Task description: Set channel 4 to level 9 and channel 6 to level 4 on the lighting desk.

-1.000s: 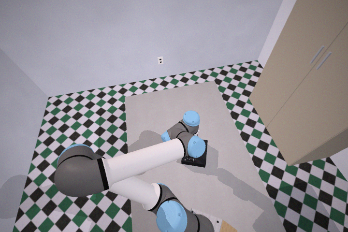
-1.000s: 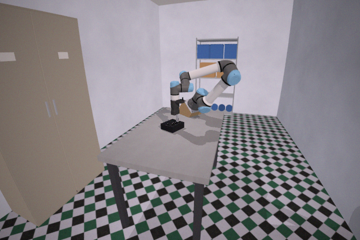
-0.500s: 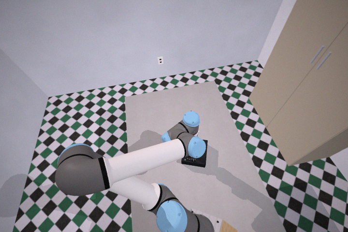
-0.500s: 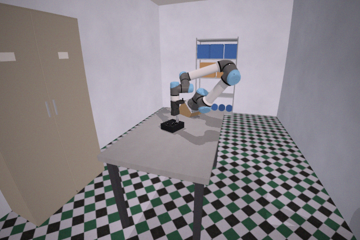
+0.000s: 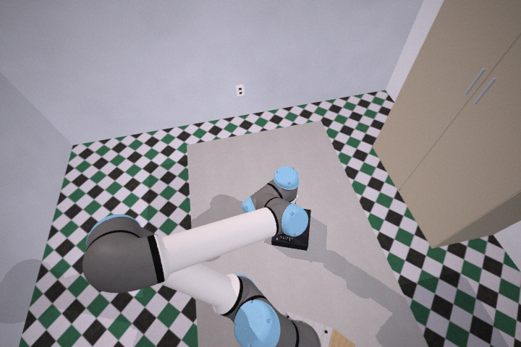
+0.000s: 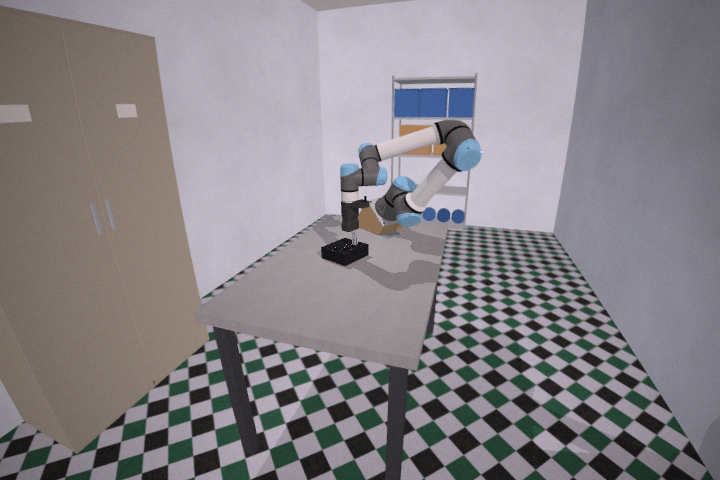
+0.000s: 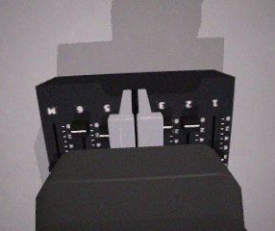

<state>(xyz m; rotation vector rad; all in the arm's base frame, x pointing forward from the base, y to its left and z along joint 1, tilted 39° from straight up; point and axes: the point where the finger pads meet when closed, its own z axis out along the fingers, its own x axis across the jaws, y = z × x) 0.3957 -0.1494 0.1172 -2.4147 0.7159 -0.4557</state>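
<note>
Now: the channel 5 cap 3 cm below my hand, 3 cm behind it and 1 cm to the right of it. From my hand the other things lie so: channel 6 cap 5 cm behind, 3 cm below; channel 3 cap 3 cm to the right, 3 cm below, 1 cm ahead; channel 2 cap 4 cm to the right, 3 cm below, 3 cm ahead.
</note>
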